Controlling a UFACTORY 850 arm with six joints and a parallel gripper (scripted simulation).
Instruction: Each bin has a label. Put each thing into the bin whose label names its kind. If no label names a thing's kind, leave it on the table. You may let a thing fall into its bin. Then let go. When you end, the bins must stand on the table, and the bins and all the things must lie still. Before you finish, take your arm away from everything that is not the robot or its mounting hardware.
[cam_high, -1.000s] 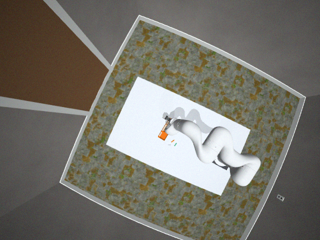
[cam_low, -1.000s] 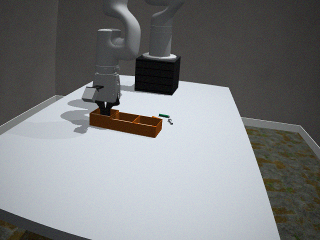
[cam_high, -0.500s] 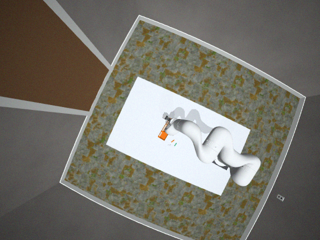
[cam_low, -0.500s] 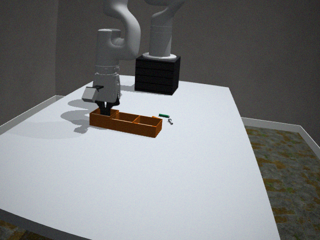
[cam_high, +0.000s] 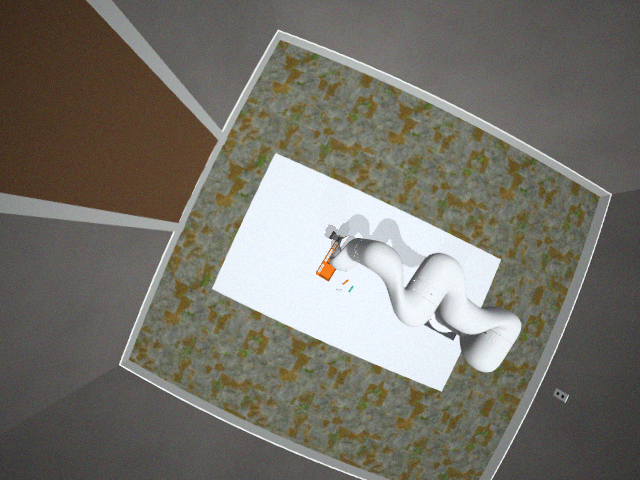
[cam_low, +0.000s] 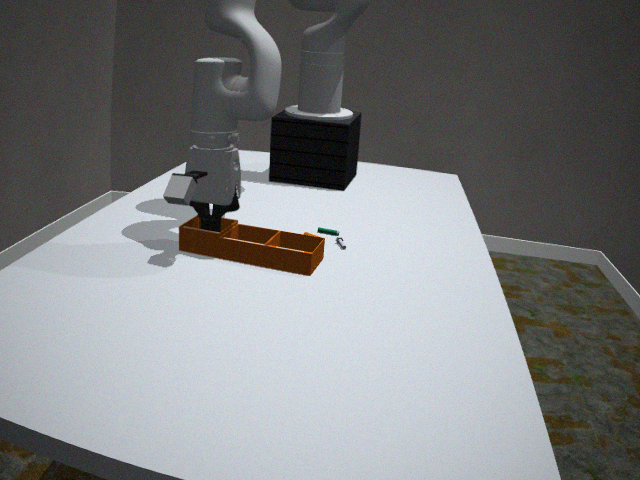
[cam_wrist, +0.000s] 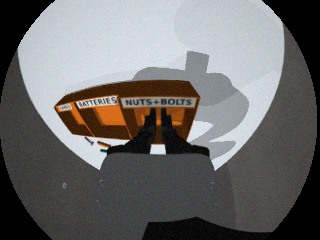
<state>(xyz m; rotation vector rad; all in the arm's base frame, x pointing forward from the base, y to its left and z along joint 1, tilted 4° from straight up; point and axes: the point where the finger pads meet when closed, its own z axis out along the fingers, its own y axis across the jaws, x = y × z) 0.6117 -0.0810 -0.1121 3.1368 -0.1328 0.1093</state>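
The three joined orange bins is 8 cm to the left of my hand, 1 cm below it and 1 cm ahead of it. Also, from my hand: pale dotted tile (8 cm behind, 3 cm below, 1 cm to the right); then orange stick (18 cm to the left, 11 cm behind, 3 cm below); then blue USB stick (7 cm behind, 6 cm to the left, 3 cm below).
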